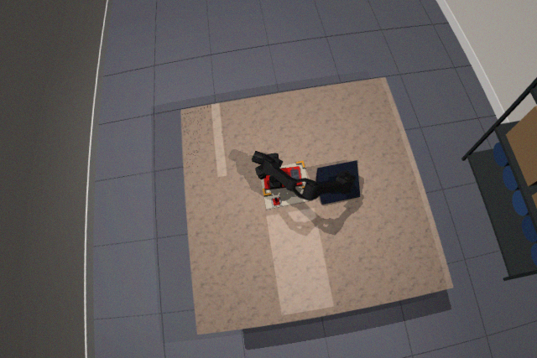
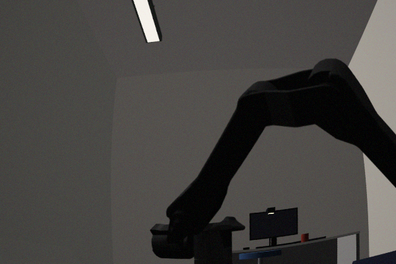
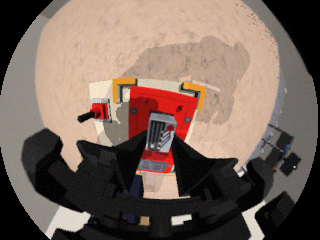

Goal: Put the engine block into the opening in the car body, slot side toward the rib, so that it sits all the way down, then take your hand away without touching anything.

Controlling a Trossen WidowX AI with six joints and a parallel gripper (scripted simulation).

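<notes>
Right now the grey engine block is 10 mm below my gripper tip.
</notes>
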